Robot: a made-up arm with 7 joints. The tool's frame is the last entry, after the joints. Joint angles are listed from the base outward. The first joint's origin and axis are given. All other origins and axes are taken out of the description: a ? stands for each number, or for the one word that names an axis. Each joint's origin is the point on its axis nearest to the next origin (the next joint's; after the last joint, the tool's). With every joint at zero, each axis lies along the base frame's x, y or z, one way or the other. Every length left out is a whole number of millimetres.
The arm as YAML. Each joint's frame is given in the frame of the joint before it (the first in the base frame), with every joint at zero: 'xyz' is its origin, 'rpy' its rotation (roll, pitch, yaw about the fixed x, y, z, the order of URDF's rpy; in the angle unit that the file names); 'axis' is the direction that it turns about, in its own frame. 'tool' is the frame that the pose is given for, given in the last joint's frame.
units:
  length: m
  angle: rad
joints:
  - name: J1
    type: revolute
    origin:
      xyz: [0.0, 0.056, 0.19]
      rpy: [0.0, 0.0, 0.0]
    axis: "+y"
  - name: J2
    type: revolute
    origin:
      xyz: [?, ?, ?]
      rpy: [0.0, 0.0, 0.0]
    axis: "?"
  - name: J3
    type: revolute
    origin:
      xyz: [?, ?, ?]
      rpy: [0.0, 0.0, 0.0]
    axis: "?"
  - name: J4
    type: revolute
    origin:
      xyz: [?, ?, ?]
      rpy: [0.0, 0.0, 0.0]
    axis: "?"
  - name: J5
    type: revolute
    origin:
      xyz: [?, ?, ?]
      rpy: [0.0, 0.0, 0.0]
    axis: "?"
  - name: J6
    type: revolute
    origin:
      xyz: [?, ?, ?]
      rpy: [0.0, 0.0, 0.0]
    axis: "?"
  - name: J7
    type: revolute
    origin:
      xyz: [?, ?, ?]
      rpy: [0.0, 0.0, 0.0]
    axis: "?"
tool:
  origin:
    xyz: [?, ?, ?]
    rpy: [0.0, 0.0, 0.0]
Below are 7 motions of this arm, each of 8 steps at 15 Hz.
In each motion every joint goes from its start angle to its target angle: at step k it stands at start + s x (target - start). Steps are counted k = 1, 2, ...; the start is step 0. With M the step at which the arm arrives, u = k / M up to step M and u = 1 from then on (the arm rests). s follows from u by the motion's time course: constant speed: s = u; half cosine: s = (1 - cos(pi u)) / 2; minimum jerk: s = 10 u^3 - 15 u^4 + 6 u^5.
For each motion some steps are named. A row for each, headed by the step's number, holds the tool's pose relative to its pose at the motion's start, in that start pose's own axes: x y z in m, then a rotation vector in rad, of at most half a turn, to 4 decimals.
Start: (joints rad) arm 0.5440 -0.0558 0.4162 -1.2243 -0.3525 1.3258 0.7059
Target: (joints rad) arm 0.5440 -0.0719 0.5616 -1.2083 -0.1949 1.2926 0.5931
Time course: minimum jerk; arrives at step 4
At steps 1, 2, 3, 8:
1: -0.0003 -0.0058 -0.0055 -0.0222 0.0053 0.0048
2: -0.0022 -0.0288 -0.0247 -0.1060 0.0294 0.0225
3: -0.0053 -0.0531 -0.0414 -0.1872 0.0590 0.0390
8: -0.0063 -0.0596 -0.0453 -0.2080 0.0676 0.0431

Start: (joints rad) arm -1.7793 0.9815 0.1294 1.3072 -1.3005 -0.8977 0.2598
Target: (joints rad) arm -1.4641 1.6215 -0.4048 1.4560 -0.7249 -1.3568 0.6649
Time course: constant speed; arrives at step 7
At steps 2, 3, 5, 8:
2: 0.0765 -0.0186 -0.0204 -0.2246 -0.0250 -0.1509
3: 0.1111 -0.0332 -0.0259 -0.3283 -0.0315 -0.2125
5: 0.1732 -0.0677 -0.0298 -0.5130 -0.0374 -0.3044
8: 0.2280 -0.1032 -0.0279 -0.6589 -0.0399 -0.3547

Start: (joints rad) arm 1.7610 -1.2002 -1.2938 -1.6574 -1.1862 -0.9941 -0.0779
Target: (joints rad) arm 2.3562 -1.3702 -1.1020 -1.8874 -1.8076 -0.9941 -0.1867
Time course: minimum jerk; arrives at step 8
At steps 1, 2, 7, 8:
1: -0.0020 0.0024 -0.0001 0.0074 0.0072 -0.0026
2: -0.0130 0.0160 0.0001 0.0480 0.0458 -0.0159
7: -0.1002 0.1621 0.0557 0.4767 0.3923 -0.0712
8: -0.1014 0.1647 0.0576 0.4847 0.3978 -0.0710

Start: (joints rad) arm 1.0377 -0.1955 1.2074 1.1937 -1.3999 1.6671 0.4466
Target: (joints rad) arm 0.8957 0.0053 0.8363 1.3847 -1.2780 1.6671 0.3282
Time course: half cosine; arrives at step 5
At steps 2, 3, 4, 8:
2: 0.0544 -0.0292 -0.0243 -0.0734 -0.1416 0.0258
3: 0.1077 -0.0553 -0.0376 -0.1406 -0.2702 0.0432
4: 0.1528 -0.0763 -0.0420 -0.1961 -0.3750 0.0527
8: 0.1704 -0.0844 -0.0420 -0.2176 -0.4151 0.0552

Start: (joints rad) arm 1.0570 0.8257 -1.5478 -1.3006 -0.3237 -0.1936 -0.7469
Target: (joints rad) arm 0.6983 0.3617 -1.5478 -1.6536 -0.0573 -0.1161 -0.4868
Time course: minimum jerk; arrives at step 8
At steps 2, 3, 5, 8:
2: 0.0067 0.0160 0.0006 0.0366 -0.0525 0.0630
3: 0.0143 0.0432 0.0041 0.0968 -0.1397 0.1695
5: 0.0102 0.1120 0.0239 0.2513 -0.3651 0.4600
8: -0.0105 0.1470 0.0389 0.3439 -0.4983 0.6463

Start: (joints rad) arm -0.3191 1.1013 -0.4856 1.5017 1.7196 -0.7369 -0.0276
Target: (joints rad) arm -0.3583 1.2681 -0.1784 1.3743 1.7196 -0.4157 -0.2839
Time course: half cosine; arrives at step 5
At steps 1, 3, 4, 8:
1: -0.0047 -0.0059 0.0031 0.0034 -0.0013 0.0217
3: -0.0379 -0.0373 0.0208 0.0264 0.0027 0.1542
4: -0.0555 -0.0497 0.0284 0.0400 0.0111 0.2154
8: -0.0626 -0.0541 0.0314 0.0460 0.0153 0.2389

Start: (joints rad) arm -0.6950 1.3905 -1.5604 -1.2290 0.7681 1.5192 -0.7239
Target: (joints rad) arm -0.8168 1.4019 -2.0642 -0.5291 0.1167 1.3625 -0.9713
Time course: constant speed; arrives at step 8
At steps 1, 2, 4, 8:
1: 0.0136 -0.0264 0.0057 -0.1495 -0.0942 0.0936
2: 0.0307 -0.0491 0.0177 -0.2933 -0.1934 0.1881
4: 0.0711 -0.0785 0.0589 -0.5623 -0.4095 0.3738
8: 0.1388 -0.0603 0.1912 -1.0066 -0.9295 0.6871

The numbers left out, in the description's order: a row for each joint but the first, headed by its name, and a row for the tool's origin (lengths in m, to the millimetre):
J2: xyz -0.048 0.0 -0.087, axis -z
J3: xyz 0.172 -0.074 0.0, axis -x
J4: xyz 0.0 -0.036 -0.022, axis -z
J5: xyz 0.055 0.113 0.0, axis +z
J6: xyz 0.113 -0.049 0.0, axis +x
J7: xyz 0.0 0.057 -0.247, axis -z
tool: xyz -0.04 0.135 0.0

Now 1 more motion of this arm.
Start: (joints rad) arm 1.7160 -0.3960 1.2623 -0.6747 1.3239 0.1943 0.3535
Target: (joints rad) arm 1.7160 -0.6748 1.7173 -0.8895 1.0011 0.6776 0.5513
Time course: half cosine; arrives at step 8
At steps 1, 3, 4, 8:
1: -0.0039 0.0025 0.0009 0.0085 0.0238 -0.0125
3: -0.0270 0.0181 0.0092 0.0616 0.1899 -0.1164
4: -0.0381 0.0273 0.0162 0.0917 0.3023 -0.2050
8: -0.0460 0.0421 0.0329 0.1460 0.5655 -0.4898

